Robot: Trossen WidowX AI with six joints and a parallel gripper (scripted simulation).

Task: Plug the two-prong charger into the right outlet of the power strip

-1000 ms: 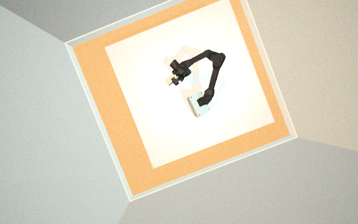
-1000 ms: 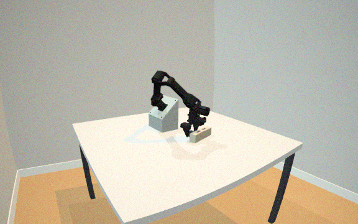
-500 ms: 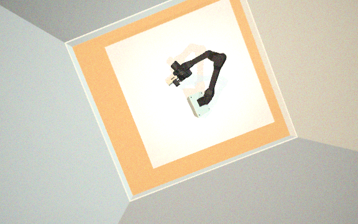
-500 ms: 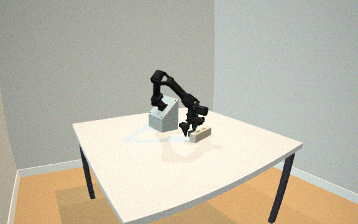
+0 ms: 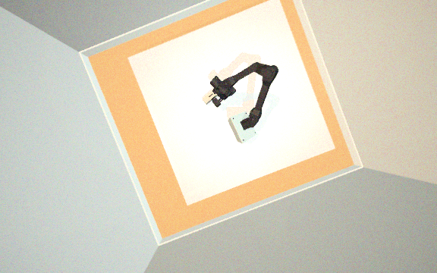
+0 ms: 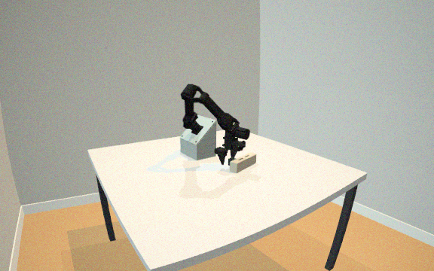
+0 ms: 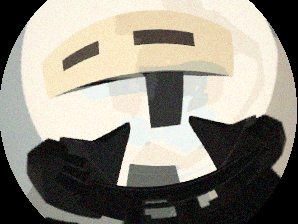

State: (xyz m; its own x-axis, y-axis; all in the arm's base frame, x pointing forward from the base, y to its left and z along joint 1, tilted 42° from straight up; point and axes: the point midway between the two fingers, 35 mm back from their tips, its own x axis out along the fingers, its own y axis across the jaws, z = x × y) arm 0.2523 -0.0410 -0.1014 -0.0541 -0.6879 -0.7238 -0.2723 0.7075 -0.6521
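The two-prong charger is 5 cm ahead of my gripper tip, 1 cm to the left of it and 1 cm above it.
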